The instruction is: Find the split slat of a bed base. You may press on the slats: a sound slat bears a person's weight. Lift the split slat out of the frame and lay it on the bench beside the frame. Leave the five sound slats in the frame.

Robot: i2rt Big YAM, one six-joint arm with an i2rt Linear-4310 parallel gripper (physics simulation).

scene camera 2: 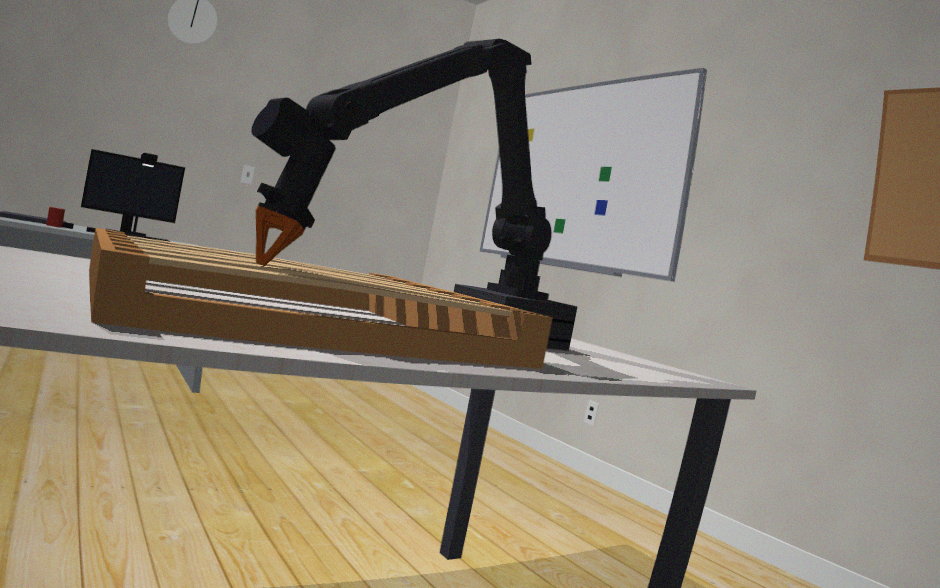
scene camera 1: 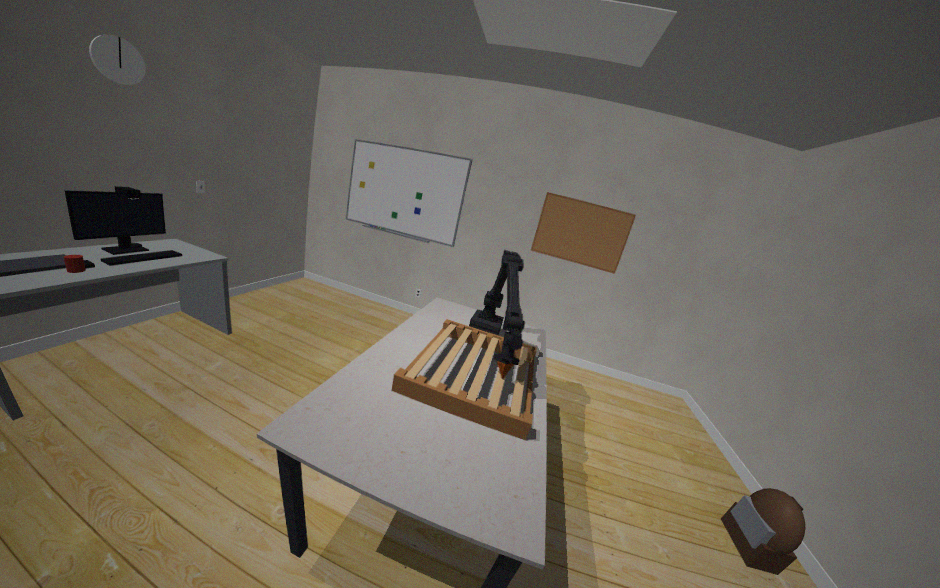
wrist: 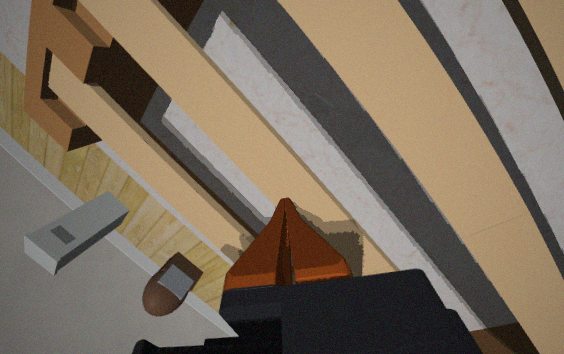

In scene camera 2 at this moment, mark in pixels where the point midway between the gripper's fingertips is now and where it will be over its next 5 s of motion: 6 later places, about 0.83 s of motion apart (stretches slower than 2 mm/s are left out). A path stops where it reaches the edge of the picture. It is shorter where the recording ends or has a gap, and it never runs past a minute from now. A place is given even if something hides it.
My gripper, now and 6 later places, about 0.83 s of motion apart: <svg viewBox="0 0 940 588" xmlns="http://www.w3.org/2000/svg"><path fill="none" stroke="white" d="M260 264L265 228L219 280L233 238L200 265L202 247L195 215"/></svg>
